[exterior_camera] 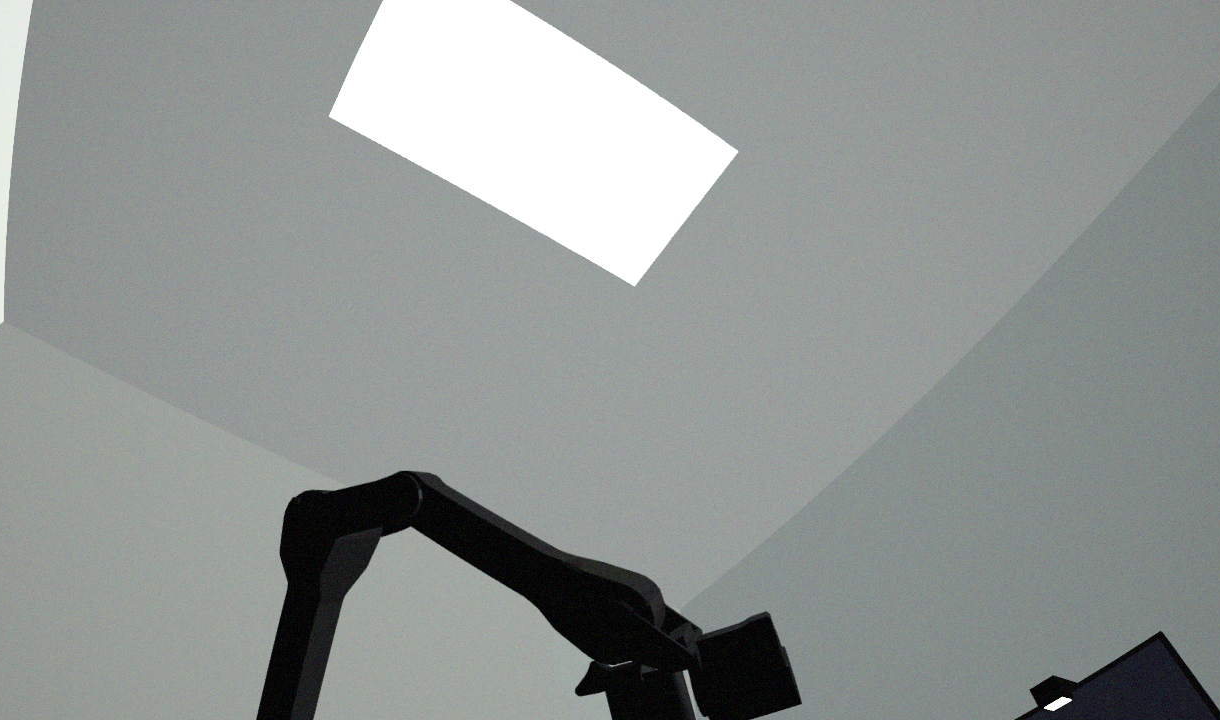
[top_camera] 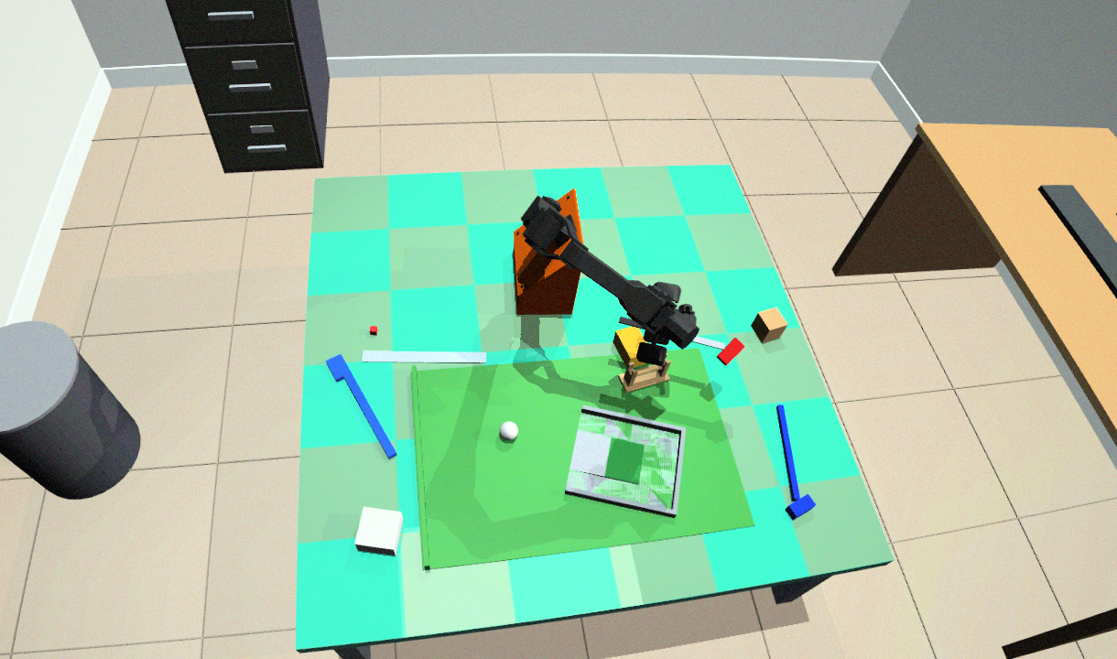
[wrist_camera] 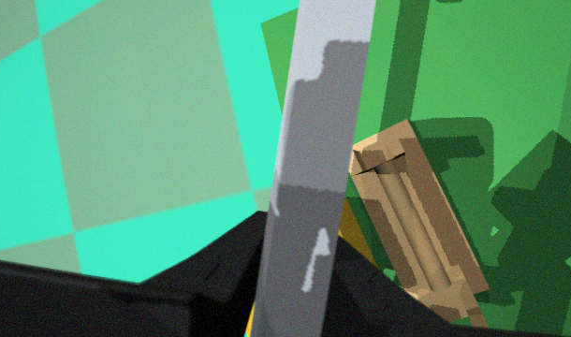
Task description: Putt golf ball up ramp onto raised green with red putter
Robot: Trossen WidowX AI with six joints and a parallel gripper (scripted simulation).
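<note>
Right now the red putter is 30 mm ahead of my gripper tip, 40 mm to the left of it and 20 mm above it. Round my gripper tip: yellow block (50 mm behind, 40 mm to the right, 120 mm below); then wooden stand (30 mm ahead, 30 mm to the right, 110 mm below); then green mat (190 mm ahead, 230 mm to the right, 140 mm below).
</note>
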